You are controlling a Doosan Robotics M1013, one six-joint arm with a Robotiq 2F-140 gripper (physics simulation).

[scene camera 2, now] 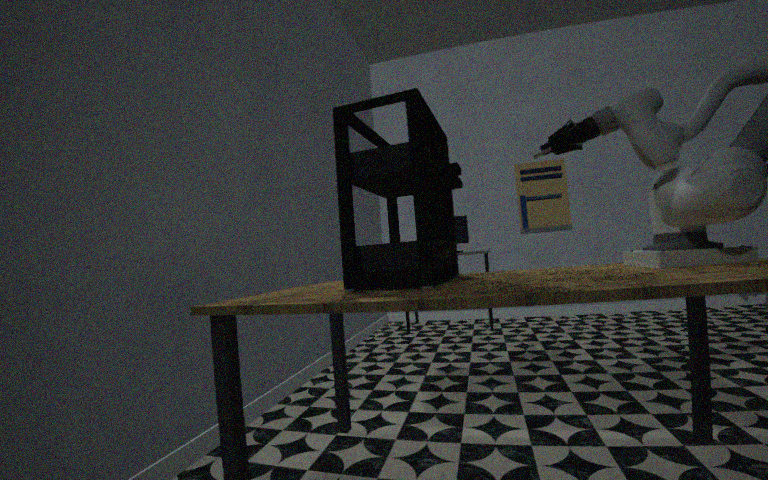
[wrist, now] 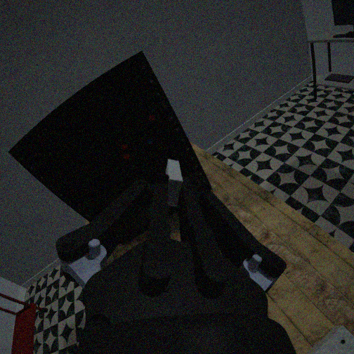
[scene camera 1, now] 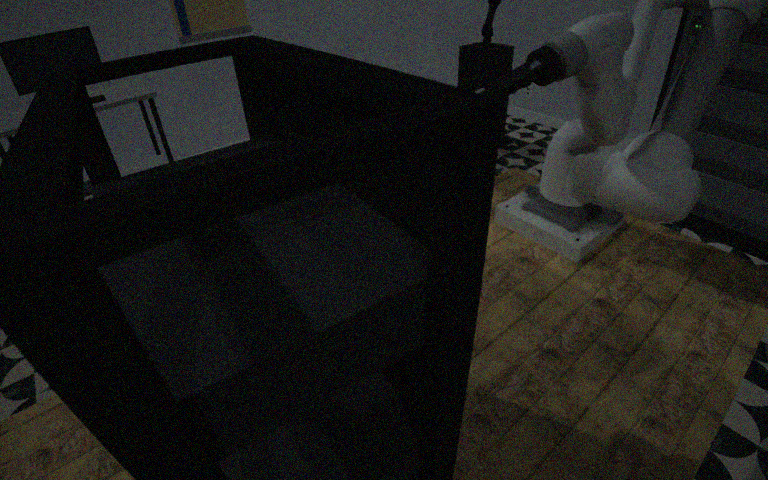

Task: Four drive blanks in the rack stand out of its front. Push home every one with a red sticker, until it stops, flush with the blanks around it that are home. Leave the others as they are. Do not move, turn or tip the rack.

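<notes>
The dark rack stands upright on the table. In scene camera 2, one dark blank and another just below stand out of its front, high up. The wrist view shows three faint red stickers: one sticker near the rack's right edge, and a second close above a third. How far those blanks stand out is too dark to tell. My gripper is shut and empty, in the air in front of the rack, apart from it in scene camera 2.
The wooden table bears the rack and my arm's pale base plate. A yellow poster hangs on the wall behind. A red object shows at the wrist view's lower left.
</notes>
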